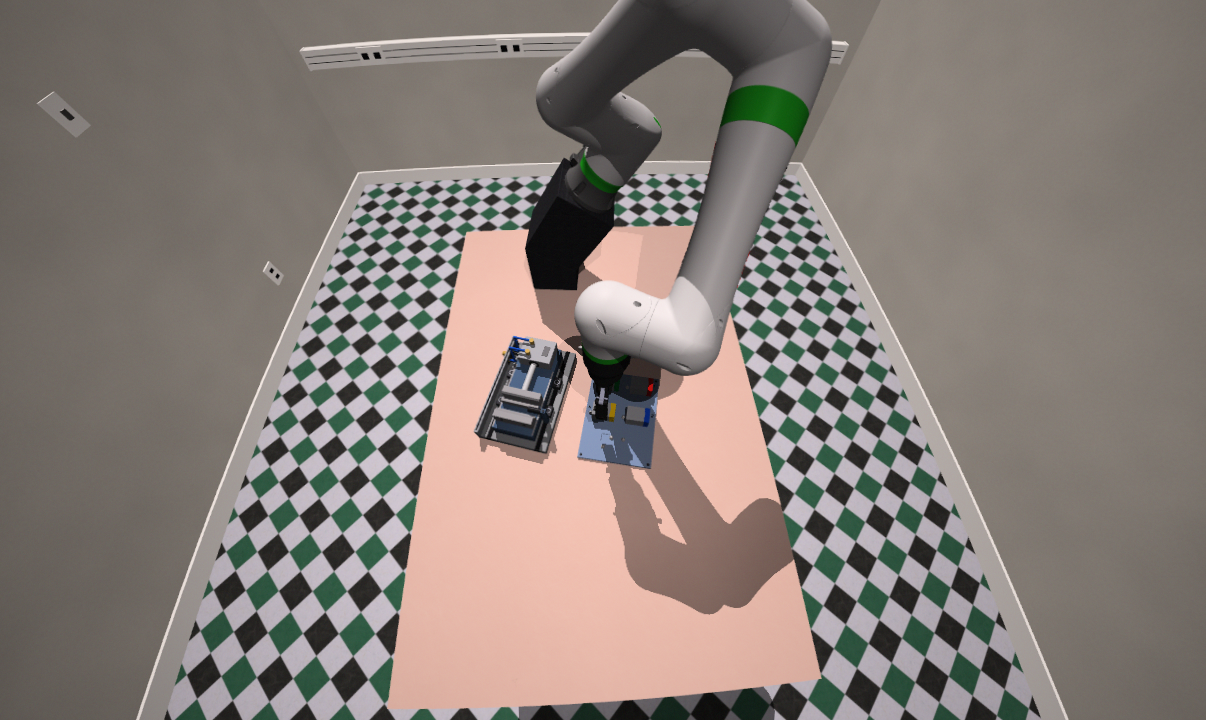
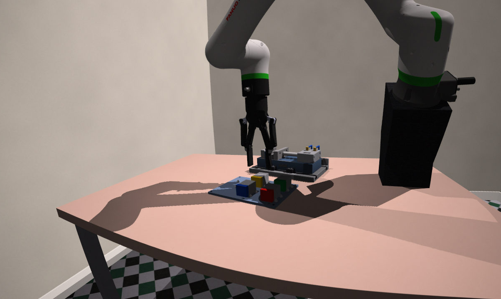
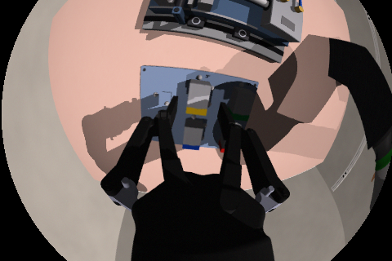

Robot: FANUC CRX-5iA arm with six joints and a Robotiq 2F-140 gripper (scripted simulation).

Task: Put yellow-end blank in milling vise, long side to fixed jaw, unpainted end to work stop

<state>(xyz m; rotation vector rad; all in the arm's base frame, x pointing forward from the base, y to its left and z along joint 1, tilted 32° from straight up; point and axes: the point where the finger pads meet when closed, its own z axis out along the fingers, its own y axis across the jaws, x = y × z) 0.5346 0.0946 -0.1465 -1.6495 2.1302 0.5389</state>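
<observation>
My gripper is now 80 mm above the yellow-ended blank. From my hand the other things lie so: blue-ended blank (90 mm to the left, 80 mm below, 20 mm ahead); green-ended blank (90 mm behind, 80 mm below, 20 mm to the left); plate (100 mm below, 40 mm to the left, 10 mm ahead).
</observation>
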